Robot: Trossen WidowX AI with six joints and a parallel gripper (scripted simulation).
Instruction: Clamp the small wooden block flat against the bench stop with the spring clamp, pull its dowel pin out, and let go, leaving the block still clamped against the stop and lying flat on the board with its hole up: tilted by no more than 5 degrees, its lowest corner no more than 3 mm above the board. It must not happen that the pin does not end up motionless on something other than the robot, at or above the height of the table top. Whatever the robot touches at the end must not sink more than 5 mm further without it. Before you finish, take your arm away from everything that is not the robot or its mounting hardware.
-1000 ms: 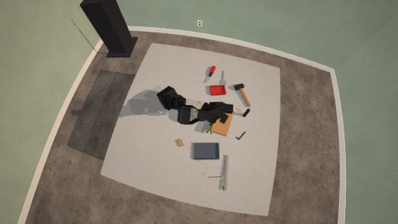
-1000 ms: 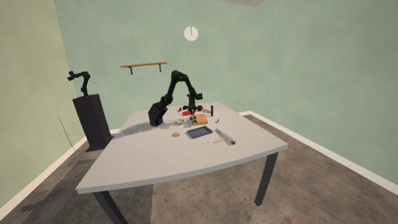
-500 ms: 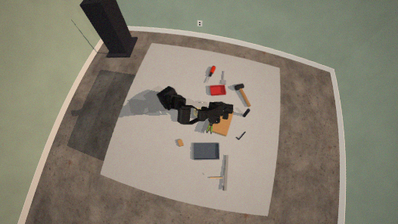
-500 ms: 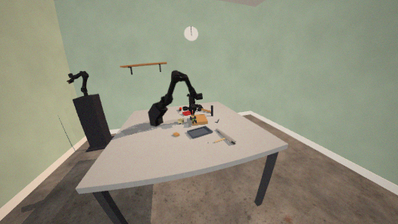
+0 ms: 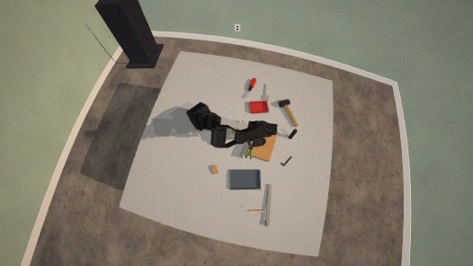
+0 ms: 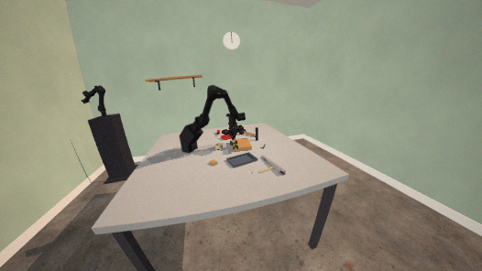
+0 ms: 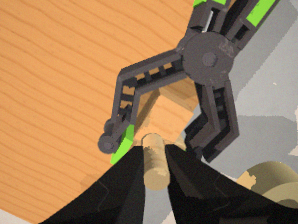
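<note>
My gripper is now 4 cm above the dowel pin. From my hand the other things lie so: small wooden block: 6 cm below; then bench stop: 1 cm behind, 1 cm to the left, 6 cm below; then wooden board: 6 cm ahead, 9 cm below.
</note>
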